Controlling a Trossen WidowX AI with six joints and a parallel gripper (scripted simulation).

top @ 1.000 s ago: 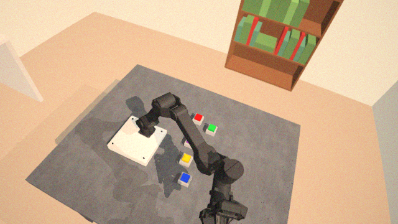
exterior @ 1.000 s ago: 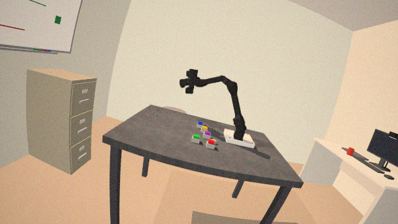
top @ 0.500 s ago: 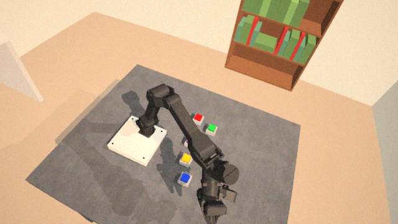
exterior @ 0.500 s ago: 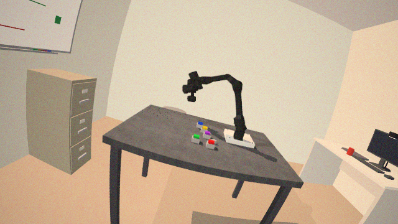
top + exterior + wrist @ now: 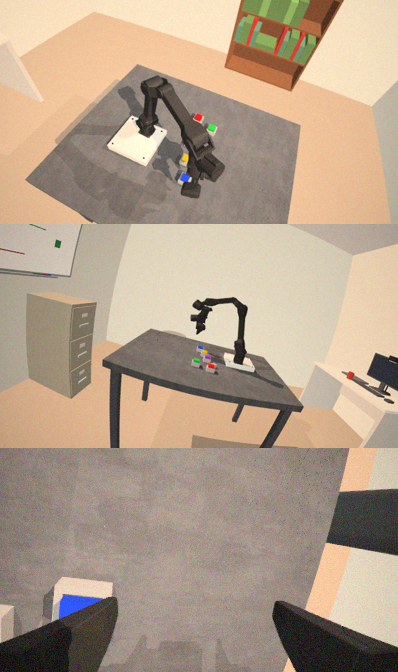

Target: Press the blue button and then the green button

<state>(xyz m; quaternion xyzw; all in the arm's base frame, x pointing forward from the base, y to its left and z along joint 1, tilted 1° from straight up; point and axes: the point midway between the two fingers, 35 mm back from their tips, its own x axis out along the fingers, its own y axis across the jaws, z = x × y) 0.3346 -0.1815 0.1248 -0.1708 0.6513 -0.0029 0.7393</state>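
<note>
Now: the blue button 90 mm below my gripper tip, 60 mm to the left of it and 60 mm behind it. The rest, counted from my gripper tip: purple button 240 mm to the left, 120 mm behind, 90 mm below; then green button 370 mm to the left, 90 mm below, 60 mm behind; then yellow button 150 mm to the left, 100 mm behind, 90 mm below.
</note>
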